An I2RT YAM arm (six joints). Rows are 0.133 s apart.
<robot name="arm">
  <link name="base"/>
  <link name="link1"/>
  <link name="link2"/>
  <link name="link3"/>
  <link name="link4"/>
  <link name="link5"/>
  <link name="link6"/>
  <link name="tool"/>
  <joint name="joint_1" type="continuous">
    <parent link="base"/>
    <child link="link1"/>
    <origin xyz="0 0 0.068"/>
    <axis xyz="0 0 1"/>
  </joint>
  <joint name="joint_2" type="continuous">
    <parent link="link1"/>
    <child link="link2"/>
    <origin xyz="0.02 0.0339 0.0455"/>
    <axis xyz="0 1 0"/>
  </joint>
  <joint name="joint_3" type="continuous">
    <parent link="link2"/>
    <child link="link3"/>
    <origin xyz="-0.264 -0.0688 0"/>
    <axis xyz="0 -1 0"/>
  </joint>
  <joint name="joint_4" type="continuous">
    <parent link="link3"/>
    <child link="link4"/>
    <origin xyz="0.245 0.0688 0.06"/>
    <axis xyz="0 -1 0"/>
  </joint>
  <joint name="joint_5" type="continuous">
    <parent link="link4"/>
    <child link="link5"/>
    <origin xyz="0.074 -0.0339 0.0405"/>
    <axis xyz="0 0 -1"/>
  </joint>
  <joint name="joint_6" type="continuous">
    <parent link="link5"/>
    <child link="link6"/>
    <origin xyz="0.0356 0 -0.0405"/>
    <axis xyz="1 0 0"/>
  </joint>
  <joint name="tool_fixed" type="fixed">
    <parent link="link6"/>
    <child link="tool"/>
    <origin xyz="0 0 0" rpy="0 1.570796 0"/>
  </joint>
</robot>
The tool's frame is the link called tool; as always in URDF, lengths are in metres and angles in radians. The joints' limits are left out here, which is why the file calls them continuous.
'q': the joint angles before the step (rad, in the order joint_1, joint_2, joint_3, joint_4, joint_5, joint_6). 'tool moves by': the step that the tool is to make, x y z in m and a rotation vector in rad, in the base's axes. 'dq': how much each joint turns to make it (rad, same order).
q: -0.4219 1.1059 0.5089 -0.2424 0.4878 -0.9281
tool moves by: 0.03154 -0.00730 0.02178 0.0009 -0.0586 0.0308
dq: 0.0230 0.1026 0.1351 0.0153 -0.0229 0.0123
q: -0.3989 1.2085 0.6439 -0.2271 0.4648 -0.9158
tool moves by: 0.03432 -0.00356 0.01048 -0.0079 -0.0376 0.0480
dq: 0.0352 0.1197 0.1121 0.0474 -0.0138 -0.0046
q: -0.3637 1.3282 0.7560 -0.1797 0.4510 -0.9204
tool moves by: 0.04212 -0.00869 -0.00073 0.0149 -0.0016 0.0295
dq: 0.0201 0.1730 0.1426 0.0248 -0.0168 0.0046
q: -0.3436 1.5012 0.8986 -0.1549 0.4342 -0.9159
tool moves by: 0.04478 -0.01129 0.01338 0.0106 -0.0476 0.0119
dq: 0.0107 0.1491 0.1960 -0.0138 -0.0183 0.0200
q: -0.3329 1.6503 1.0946 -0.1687 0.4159 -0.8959
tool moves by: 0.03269 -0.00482 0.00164 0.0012 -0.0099 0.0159
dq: 0.0153 0.1151 0.1367 -0.0139 -0.0033 0.0031
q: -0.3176 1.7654 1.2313 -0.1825 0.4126 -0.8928
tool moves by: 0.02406 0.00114 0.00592 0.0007 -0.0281 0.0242
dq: 0.0200 0.0706 0.1046 -0.0092 -0.0092 0.0046
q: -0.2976 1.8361 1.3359 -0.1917 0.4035 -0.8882
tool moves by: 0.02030 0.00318 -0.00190 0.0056 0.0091 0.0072
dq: 0.0214 0.0720 0.0921 -0.0353 0.0091 0.0123
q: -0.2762 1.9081 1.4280 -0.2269 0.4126 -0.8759
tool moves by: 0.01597 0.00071 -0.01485 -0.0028 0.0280 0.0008
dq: 0.0123 0.0752 0.0522 -0.0032 0.0154 0.0000
